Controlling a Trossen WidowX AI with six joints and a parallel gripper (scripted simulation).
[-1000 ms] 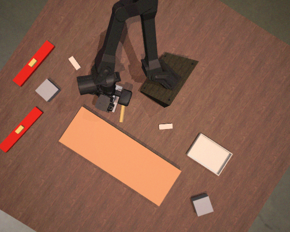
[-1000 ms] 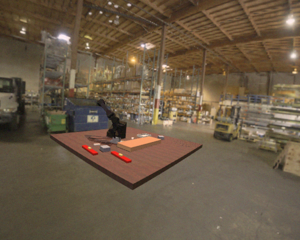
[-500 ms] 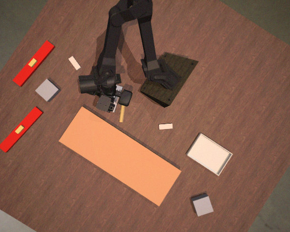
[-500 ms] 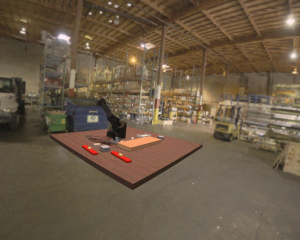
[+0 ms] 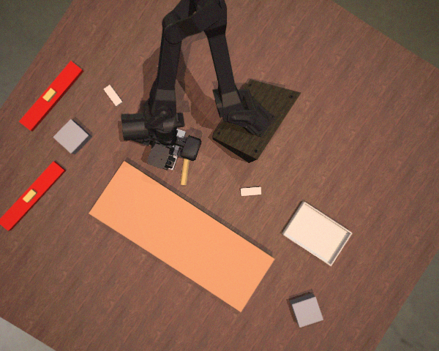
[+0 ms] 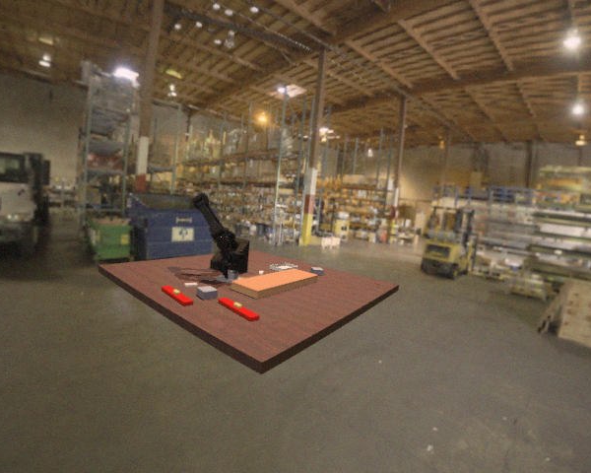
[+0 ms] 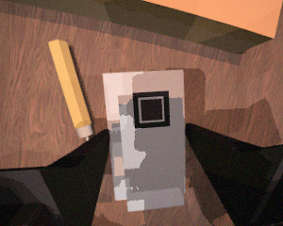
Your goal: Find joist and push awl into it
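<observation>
Right now my gripper tip is 10 mm past the awl, 60 mm to the right of it and 20 mm above it. Also, from my gripper tip: grey stud finder (10 mm ahead, 20 mm above); white tray (60 mm behind, 510 mm to the left, 10 mm below).
</observation>
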